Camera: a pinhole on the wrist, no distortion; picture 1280 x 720 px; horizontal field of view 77.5 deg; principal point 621.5 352.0 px. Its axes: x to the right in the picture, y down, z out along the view. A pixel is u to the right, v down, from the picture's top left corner.
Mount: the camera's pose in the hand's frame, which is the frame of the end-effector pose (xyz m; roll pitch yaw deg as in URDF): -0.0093 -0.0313 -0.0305 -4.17 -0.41 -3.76
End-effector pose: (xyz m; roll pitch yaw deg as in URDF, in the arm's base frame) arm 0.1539 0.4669 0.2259 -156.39 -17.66 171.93
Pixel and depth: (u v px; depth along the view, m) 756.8 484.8 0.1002
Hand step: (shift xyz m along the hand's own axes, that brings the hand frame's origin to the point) 0.0085 -0.0085 0.0683
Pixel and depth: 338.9 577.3 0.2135
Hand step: -0.0813 0.0493 0.1775
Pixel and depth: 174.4 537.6 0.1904
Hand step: -0.1133 0.0337 0.1554
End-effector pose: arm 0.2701 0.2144 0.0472 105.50 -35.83 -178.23
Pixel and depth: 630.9 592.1 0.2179
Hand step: -0.0029 0.0497 0.1821
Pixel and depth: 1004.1 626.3 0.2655
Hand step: 0.1232 0.0706 0.2286
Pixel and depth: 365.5 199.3 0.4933
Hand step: -0.1747 -0.0789 0.4672
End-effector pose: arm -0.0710 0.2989 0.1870 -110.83 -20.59 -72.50
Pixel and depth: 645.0 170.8 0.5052
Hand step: -0.0032 -0.1096 0.4818
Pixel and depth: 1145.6 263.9 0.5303
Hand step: 0.3334 -0.0737 0.5051
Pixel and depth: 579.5 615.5 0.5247
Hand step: -0.0267 0.1814 0.4800
